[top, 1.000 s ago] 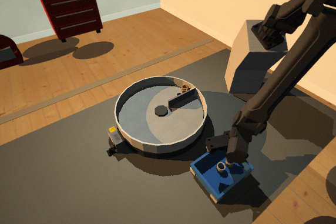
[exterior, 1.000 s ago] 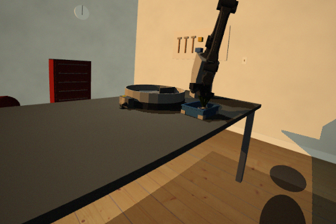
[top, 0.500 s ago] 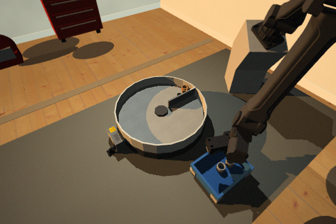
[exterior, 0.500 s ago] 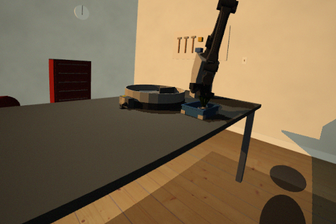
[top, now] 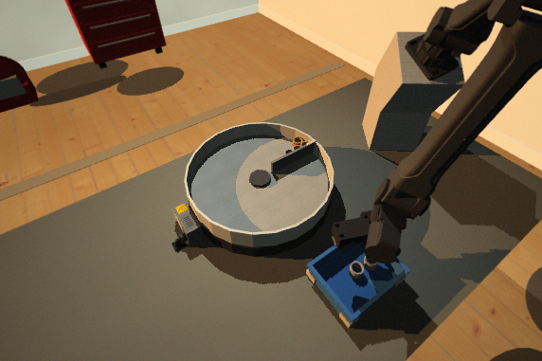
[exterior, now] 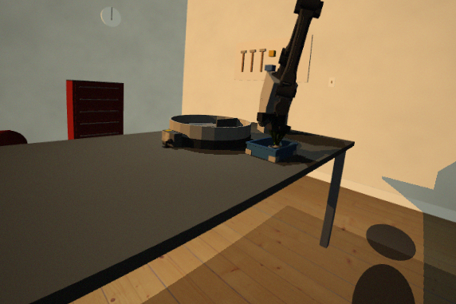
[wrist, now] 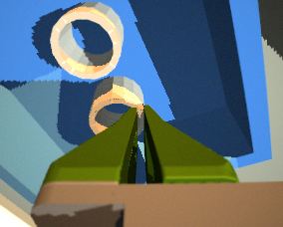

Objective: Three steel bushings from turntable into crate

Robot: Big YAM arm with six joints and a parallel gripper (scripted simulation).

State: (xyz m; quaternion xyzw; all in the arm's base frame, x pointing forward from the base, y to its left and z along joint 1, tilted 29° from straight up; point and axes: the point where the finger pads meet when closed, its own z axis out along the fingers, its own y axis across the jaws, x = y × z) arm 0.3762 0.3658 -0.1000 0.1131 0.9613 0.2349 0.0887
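Now: the blue crate 5 cm ahead of my hand, 2 cm to the left of it and 1 cm below it. The rest, counted from my hand: round turntable (31 cm to the right, 17 cm ahead, 2 cm above).
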